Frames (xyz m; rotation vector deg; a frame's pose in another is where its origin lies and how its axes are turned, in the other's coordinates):
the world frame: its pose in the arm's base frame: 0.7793 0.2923 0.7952 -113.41 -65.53 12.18
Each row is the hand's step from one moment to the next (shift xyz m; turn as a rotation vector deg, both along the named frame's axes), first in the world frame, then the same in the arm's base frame.
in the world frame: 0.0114 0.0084 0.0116 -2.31 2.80 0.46
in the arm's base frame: 0.0061 0.0134 -0.0109 0.25 -2.25 -2.87
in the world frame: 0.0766 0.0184 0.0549 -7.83 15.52 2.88
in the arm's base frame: 0.0280 0.0866 -0.0305 4.07 -8.39 -14.95
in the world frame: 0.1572 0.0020 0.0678 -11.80 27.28 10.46
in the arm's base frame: 0.0571 0.1612 -0.0077 5.55 -10.13 -29.32
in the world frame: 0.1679 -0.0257 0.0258 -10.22 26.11 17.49
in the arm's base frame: 0.0666 0.1527 0.0421 2.14 -4.61 -32.65
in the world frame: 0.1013 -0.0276 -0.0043 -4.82 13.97 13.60
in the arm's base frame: 0.0424 0.0838 0.0470 -0.63 0.46 -20.07
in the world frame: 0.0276 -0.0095 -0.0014 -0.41 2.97 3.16
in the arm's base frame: 0.0104 0.0232 0.0144 0.08 0.73 -4.29
